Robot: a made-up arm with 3 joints. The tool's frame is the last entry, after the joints.
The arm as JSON. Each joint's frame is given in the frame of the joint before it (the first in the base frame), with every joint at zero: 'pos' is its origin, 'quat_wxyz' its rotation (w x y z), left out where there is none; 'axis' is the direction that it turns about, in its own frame. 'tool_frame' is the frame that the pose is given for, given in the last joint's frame.
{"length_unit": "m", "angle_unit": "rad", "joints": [
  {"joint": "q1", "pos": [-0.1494, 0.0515, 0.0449], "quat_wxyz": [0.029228, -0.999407, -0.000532, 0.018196], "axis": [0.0, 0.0, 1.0]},
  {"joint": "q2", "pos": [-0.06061, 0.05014, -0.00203], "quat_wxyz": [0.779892, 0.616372, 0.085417, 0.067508], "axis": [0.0, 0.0, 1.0]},
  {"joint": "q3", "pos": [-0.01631, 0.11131, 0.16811], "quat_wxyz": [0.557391, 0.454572, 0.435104, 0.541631], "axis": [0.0, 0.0, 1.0]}
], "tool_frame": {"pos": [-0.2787, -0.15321, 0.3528], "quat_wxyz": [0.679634, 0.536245, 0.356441, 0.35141]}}
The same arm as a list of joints. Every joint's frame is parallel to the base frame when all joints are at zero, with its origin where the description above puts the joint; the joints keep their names.
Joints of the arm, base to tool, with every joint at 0 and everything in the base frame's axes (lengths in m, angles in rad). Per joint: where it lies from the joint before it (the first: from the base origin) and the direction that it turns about. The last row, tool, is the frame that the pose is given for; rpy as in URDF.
q1: offset -0.1494 0.0515 0.0449 axis -0.036401 0.058402 -0.997629
q2: offset -0.0605 -0.0503 0.0013 axis 0.208097 0.961887 -0.177398
q3: offset 0.0151 0.1458 -0.1394 axis 1 0 0
tool: offset 0.3528 -0.1024 0.3011 rpy 3.0595 0.6957 1.7115

